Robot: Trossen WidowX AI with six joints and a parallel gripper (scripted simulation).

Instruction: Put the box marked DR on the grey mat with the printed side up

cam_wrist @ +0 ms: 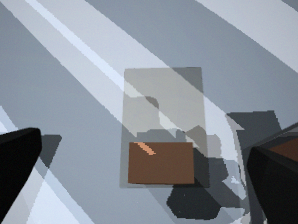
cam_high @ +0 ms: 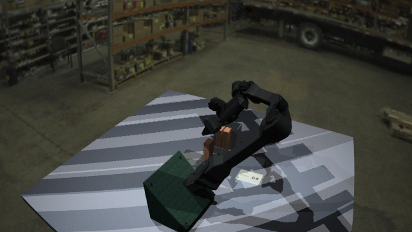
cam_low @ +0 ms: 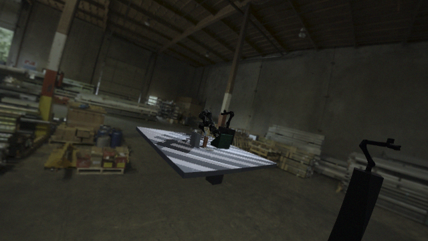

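My gripper tip is 10 mm short of the grey mat, 60 mm to the right of it and 170 mm above it. Round my gripper tip: white card (200 mm to the right, 170 mm below).
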